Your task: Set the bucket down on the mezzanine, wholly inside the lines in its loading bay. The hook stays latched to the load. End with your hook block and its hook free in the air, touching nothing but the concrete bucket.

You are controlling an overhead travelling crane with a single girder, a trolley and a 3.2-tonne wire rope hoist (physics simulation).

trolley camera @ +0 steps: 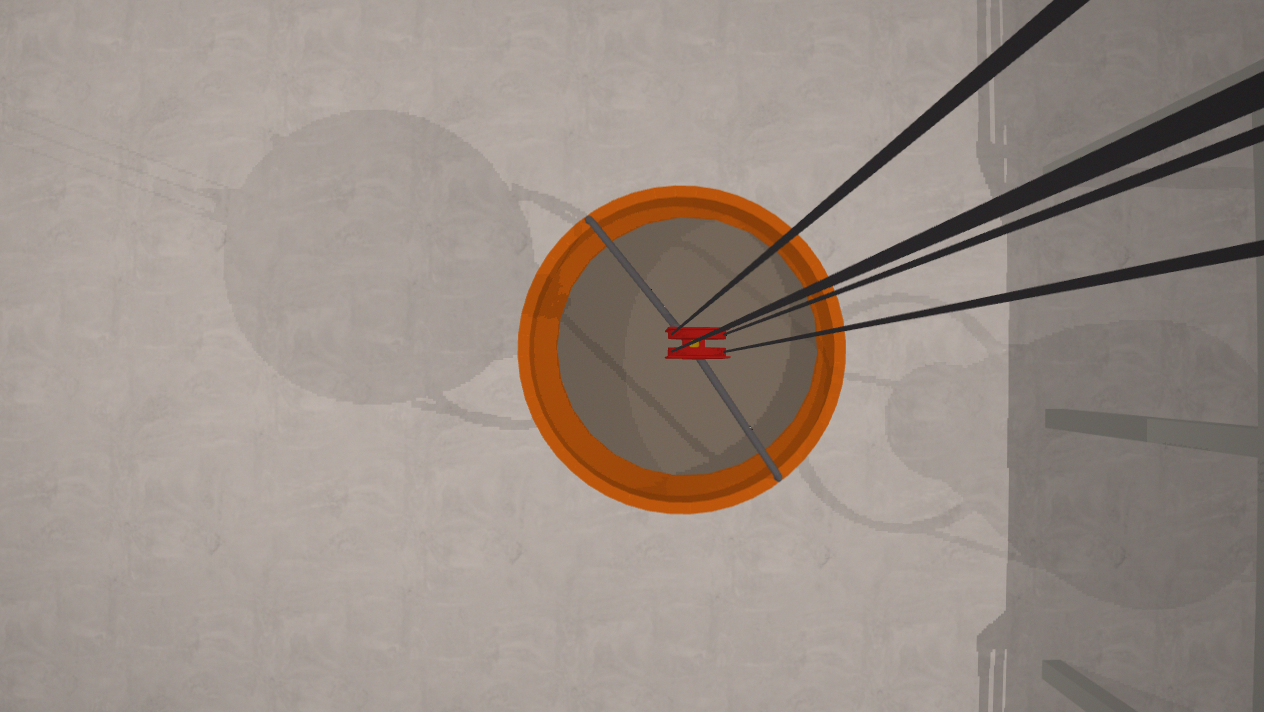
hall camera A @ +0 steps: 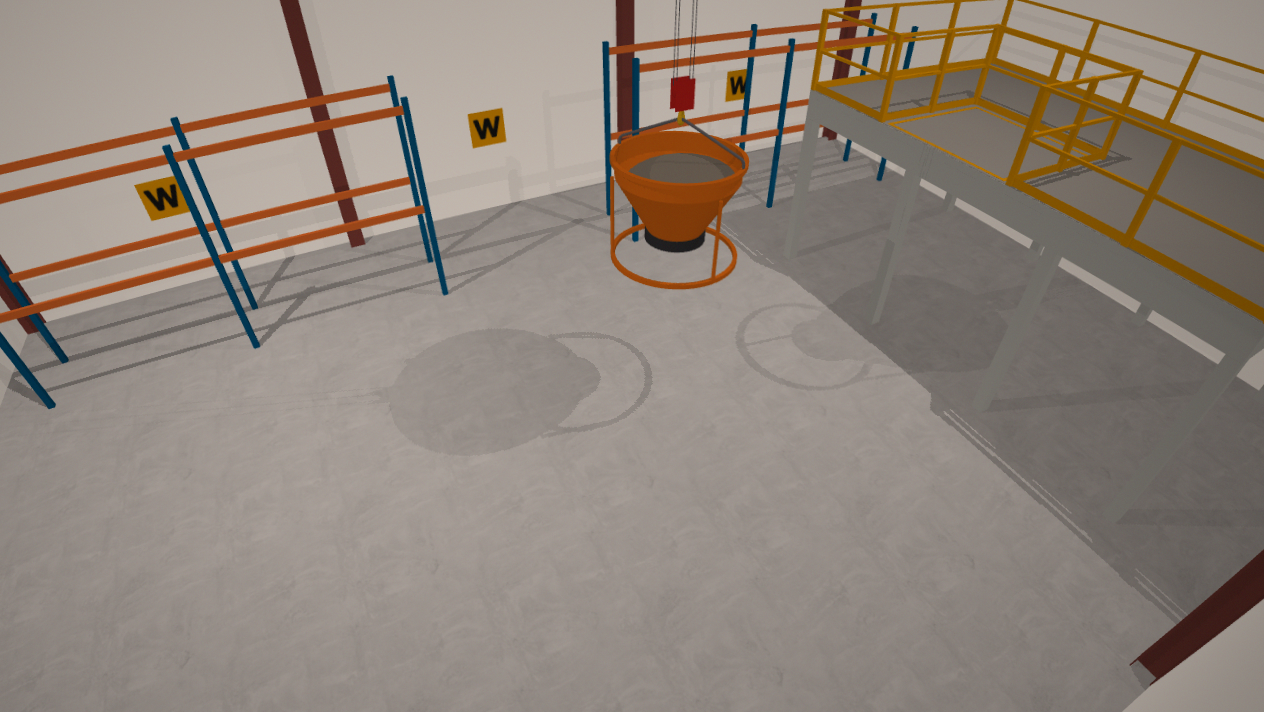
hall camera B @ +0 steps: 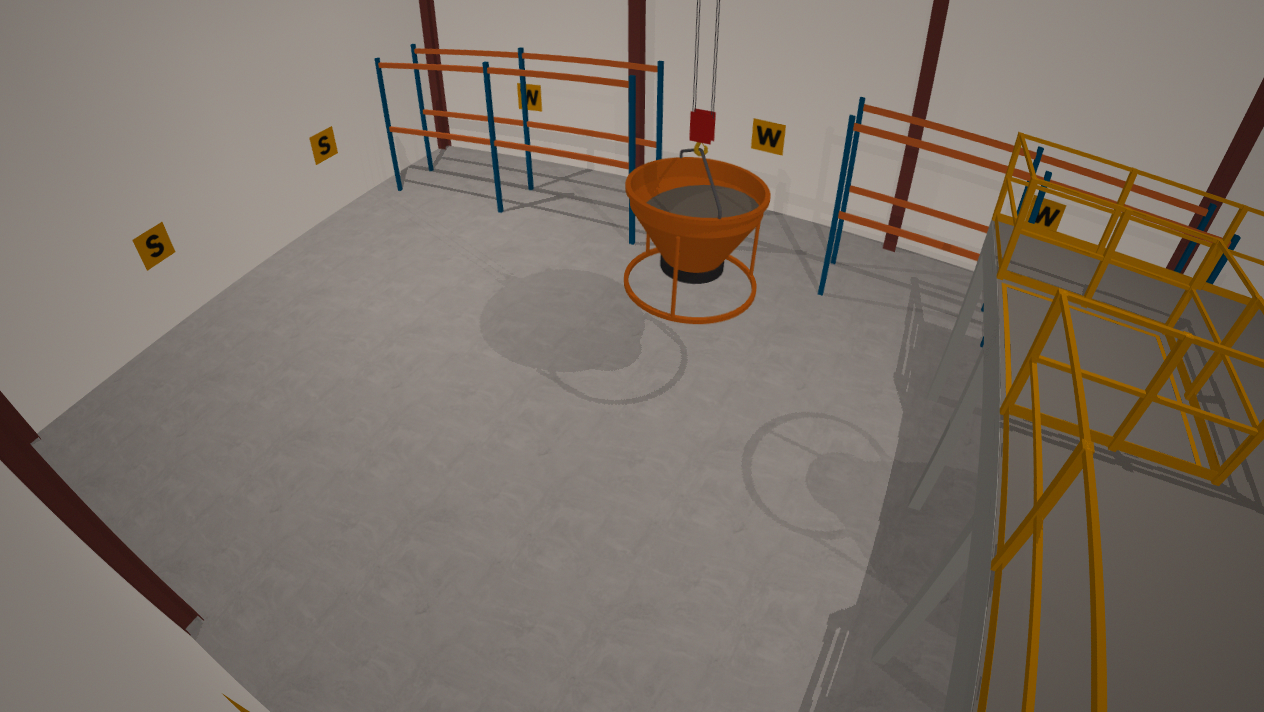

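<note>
The orange concrete bucket [hall camera A: 676, 207] [hall camera B: 694, 238] [trolley camera: 539, 398] hangs upright in the air, with its shadows on the floor apart from its ring base. It is left of the mezzanine [hall camera A: 937, 168] [hall camera B: 1176, 601]. My hook [hall camera A: 680, 115] [hall camera B: 700, 149] is shut on the bucket's grey bail, under the red hook block [hall camera A: 681, 93] [hall camera B: 702, 125] [trolley camera: 697, 352]. In the trolley camera the block covers most of the hook. The loading bay's yellow lines [hall camera A: 937, 106] [hall camera B: 1110, 311] show on the mezzanine deck, partly behind railings.
Yellow railings [hall camera A: 1074, 150] [hall camera B: 1061, 353] stand along the mezzanine's edges and beside the bay. Blue and orange racks [hall camera A: 415, 190] [hall camera B: 495, 145] stand along the far wall, one of them behind the bucket in hall camera A. Grey columns [hall camera A: 1017, 327] carry the mezzanine.
</note>
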